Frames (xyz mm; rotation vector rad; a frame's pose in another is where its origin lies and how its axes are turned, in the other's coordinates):
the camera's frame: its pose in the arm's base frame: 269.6 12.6 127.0 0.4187 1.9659 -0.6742
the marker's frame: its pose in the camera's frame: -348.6 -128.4 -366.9 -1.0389 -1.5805 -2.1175
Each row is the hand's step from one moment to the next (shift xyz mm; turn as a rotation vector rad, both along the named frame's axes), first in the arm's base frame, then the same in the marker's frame.
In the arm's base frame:
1: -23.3 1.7 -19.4 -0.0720 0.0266 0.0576
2: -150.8 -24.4 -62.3 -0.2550 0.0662 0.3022
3: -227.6 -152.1 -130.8 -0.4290 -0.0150 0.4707
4: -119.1 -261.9 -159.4 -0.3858 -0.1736 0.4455
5: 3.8 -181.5 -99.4 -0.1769 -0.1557 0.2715
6: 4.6 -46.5 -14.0 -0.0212 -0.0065 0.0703
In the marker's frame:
1: -27.5 12.4 3.4 -0.0553 -0.0603 -0.0501
2: -148.1 60.0 -40.9 -0.1572 -0.2638 -0.2578
3: -200.5 197.8 -112.8 -0.2384 -0.3281 -0.4913
4: -78.5 296.4 -119.1 -0.1598 -0.1982 -0.5591
5: 27.0 198.4 -52.5 -0.0299 -0.0851 -0.3480
6: 13.7 42.7 -19.2 0.0044 -0.0456 -0.0578

